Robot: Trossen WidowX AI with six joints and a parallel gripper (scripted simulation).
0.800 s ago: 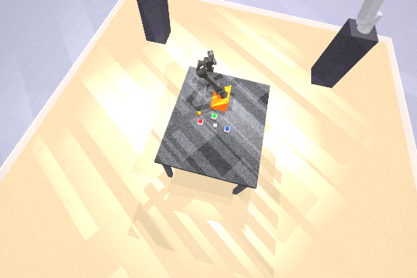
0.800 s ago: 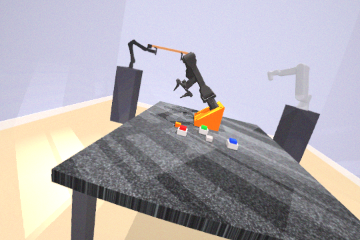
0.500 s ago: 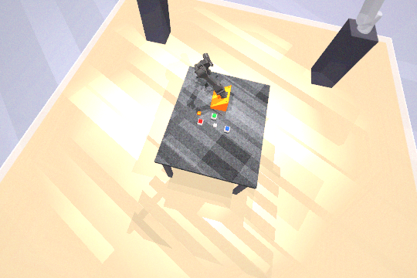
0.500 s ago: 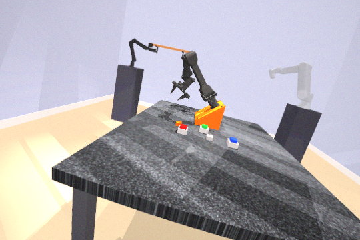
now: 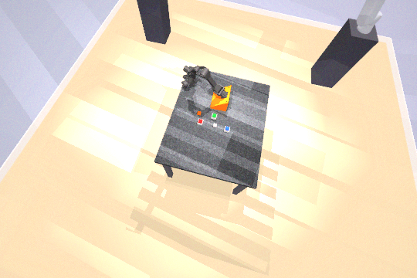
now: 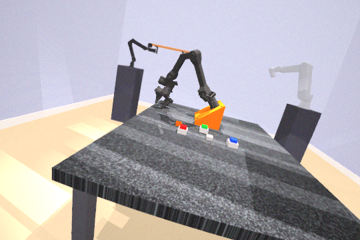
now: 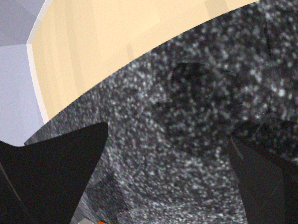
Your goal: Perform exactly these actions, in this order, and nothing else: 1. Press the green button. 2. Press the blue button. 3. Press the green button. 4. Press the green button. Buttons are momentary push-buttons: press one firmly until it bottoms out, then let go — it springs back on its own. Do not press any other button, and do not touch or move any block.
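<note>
The small orange block is 240 mm ahead of my gripper tip, 180 mm to the left of it and 10 mm below it. Also, from my gripper tip: red button (330 mm ahead, 220 mm to the left, 10 mm above); green button (330 mm to the left, 240 mm ahead, 10 mm above); small white block (360 mm to the left, 330 mm ahead, 10 mm below).
</note>
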